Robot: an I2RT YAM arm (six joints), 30 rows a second.
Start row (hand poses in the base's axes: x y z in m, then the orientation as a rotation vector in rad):
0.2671 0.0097 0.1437 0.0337 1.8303 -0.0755
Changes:
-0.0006 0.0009 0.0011 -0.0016 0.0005 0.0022
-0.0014 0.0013 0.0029 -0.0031 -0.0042 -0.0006
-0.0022 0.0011 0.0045 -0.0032 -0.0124 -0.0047
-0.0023 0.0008 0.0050 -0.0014 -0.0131 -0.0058
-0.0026 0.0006 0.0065 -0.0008 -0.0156 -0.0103
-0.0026 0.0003 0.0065 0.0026 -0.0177 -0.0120
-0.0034 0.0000 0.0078 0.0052 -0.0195 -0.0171
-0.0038 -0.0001 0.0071 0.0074 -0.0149 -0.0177
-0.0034 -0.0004 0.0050 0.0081 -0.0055 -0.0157
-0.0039 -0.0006 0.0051 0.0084 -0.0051 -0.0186
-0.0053 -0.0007 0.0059 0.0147 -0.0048 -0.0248
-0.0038 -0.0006 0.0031 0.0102 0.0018 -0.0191
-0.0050 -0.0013 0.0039 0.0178 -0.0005 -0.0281
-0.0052 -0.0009 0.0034 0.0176 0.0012 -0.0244
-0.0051 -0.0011 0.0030 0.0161 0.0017 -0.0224
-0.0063 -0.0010 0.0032 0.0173 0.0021 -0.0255
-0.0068 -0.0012 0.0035 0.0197 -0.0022 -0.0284
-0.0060 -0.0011 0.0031 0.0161 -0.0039 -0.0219
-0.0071 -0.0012 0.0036 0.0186 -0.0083 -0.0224
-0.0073 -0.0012 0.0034 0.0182 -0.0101 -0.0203
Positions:
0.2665 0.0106 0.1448 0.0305 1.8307 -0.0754
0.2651 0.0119 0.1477 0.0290 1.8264 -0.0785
0.2629 0.0130 0.1522 0.0315 1.8139 -0.0844
0.2606 0.0138 0.1572 0.0362 1.8007 -0.0894
0.2580 0.0144 0.1637 0.0455 1.7850 -0.0969
0.2554 0.0147 0.1702 0.0588 1.7673 -0.1025
0.2520 0.0147 0.1780 0.0784 1.7479 -0.1094
0.2482 0.0146 0.1851 0.0999 1.7331 -0.1150
0.2448 0.0142 0.1901 0.1197 1.7276 -0.1192
0.2409 0.0136 0.1952 0.1422 1.7223 -0.1252
0.2356 0.0129 0.2011 0.1746 1.7173 -0.1304
0.2318 0.0123 0.2042 0.1985 1.7187 -0.1360
0.2268 0.0110 0.2081 0.2359 1.7176 -0.1414
0.2216 0.0101 0.2115 0.2699 1.7182 -0.1445
0.2165 0.0090 0.2145 0.3011 1.7191 -0.1474
0.2102 0.0080 0.2177 0.3358 1.7198 -0.1516
0.2034 0.0068 0.2212 0.3749 1.7158 -0.1550
0.1974 0.0057 0.2243 0.4058 1.7104 -0.1564
0.1903 0.0045 0.2279 0.4390 1.7007 -0.1550
0.1830 0.0033 0.2313 0.4700 1.6893 -0.1520

